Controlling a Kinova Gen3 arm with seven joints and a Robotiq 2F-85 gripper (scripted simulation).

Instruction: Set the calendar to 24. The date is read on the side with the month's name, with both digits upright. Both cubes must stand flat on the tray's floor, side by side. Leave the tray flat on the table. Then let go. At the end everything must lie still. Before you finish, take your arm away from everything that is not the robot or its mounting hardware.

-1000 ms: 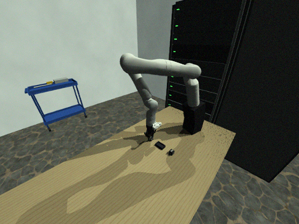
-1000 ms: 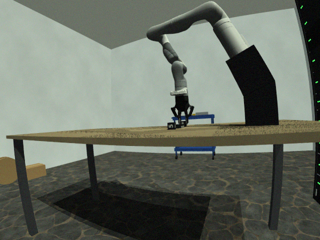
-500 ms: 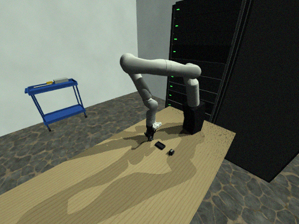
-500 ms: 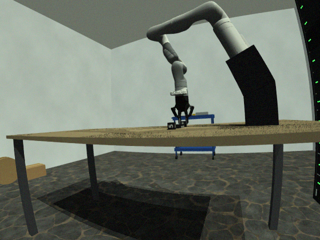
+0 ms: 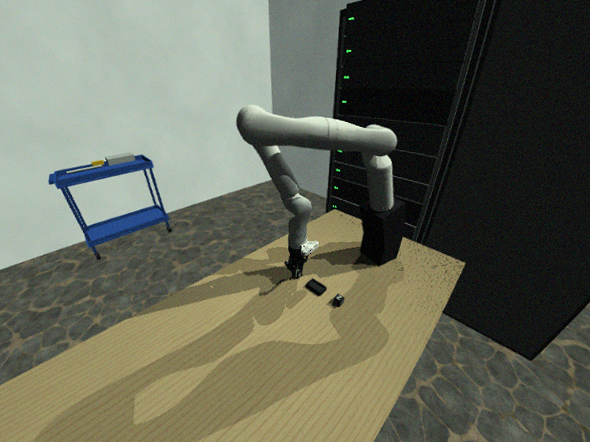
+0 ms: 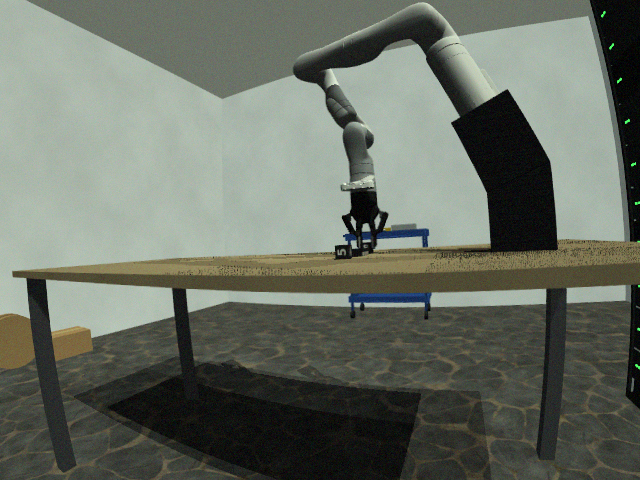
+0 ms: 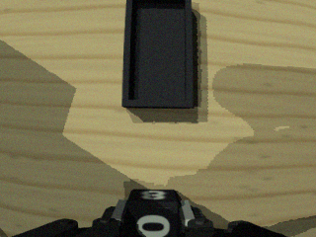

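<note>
My gripper is now 10 mm above the black cube. The rest, counted from my hand: black tray: 100 mm to the left, 20 mm below, 20 mm ahead; black date cube: 210 mm to the left, 40 mm ahead, 10 mm below.
</note>
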